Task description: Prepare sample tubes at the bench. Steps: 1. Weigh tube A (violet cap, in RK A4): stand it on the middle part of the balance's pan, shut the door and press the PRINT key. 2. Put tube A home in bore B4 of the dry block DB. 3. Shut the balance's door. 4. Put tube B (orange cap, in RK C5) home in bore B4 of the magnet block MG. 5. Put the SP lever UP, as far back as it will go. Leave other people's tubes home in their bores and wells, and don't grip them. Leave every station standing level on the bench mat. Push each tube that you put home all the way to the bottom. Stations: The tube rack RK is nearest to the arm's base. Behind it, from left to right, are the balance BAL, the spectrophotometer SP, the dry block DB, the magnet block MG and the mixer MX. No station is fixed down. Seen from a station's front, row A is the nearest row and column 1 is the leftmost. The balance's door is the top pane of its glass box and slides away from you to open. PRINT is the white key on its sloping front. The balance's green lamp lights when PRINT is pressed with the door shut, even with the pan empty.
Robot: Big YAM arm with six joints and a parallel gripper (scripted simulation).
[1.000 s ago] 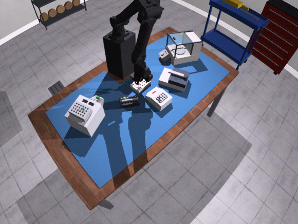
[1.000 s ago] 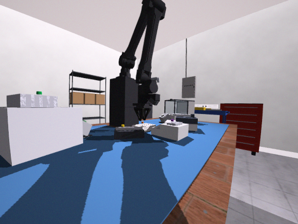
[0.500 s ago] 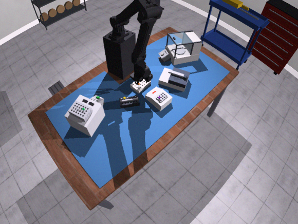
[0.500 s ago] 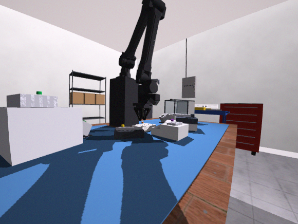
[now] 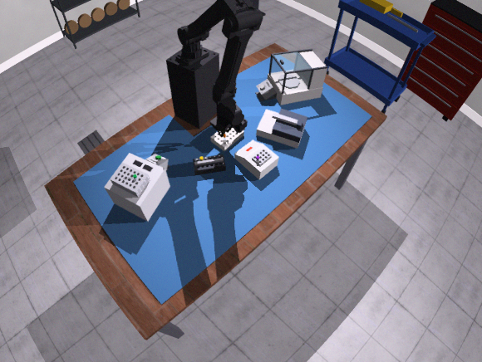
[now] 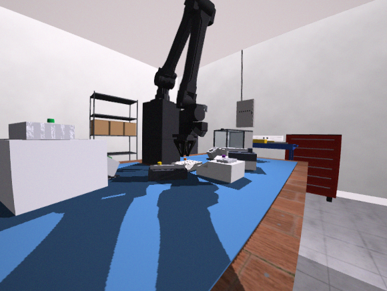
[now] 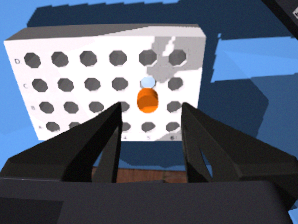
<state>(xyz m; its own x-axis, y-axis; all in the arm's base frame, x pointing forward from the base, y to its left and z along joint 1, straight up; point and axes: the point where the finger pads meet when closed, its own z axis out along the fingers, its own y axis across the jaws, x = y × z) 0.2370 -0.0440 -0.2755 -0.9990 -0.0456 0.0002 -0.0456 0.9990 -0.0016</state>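
The tube rack RK is 5 cm below my hand, 3 cm to the left of it and 1 cm behind it. Round my hand: magnet block MG: 14 cm to the right, 5 cm below, 5 cm ahead; then dry block: 17 cm ahead, 4 cm below, 2 cm to the left; then yellow-capped tube: 15 cm to the right, 4 cm below, 2 cm ahead.
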